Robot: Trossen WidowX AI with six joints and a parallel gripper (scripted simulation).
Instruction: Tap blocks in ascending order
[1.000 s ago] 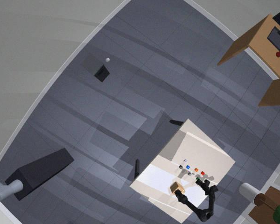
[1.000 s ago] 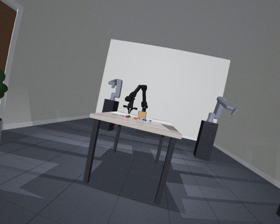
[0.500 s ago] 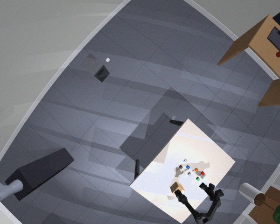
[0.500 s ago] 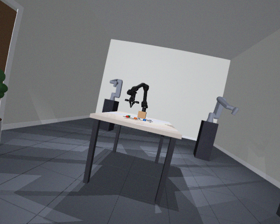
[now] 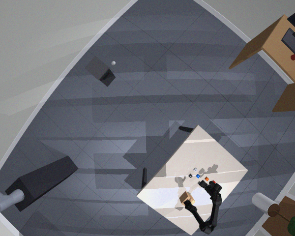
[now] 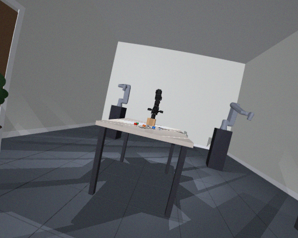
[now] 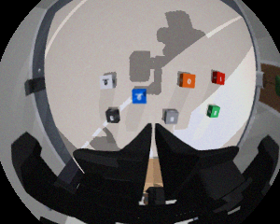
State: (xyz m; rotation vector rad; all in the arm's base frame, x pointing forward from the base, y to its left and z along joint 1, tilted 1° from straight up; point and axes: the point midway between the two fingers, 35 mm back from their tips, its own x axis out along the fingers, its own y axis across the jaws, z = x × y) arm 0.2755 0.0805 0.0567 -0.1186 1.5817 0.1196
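Right now my gripper tip is 6 cm past the black block, 9 cm to the right of it and 11 cm above it. The rest, counted from my gripper tip: orange block: 7 cm ahead, 8 cm to the right, 11 cm below; blue block: 1 cm ahead, 3 cm to the left, 11 cm below; grey block: 3 cm behind, 6 cm to the right, 11 cm below.
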